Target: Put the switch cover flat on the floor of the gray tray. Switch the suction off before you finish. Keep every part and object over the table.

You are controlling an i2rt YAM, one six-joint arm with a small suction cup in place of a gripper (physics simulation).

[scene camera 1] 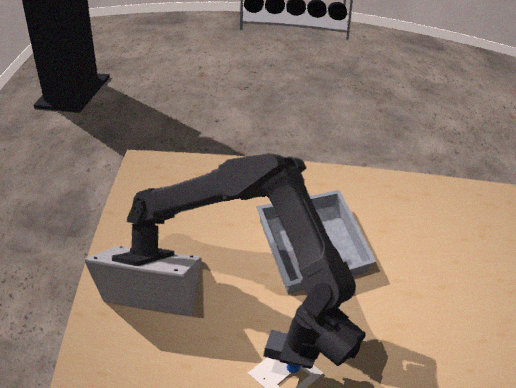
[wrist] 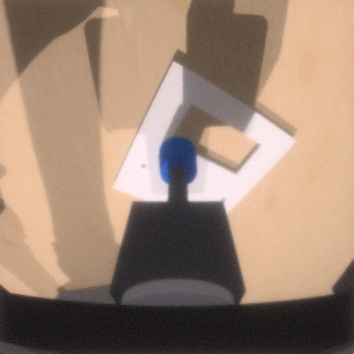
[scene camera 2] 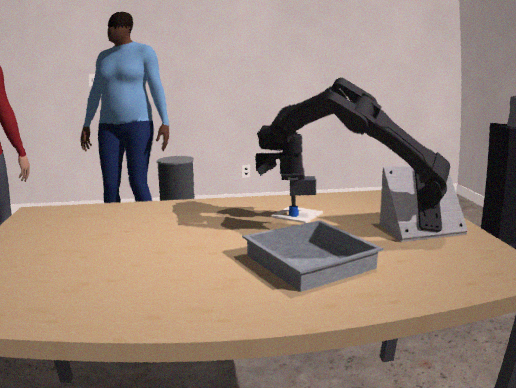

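The switch cover is a thin white square plate with an opening in its middle. It lies flat on the table behind the tray in scene camera 2. My suction cup is blue and points straight down onto the cover's border beside the opening, and it is shut on the cover. The contact face is hidden under the cup. The gray tray stands upright on the table, apart from the cover; in scene camera 1 my forearm hides part of it.
The arm's gray base block stands on the wooden table. Scene camera 1 cuts off the cover's near corner at the bottom of the view. A person in blue stands behind the table near a dark bin.
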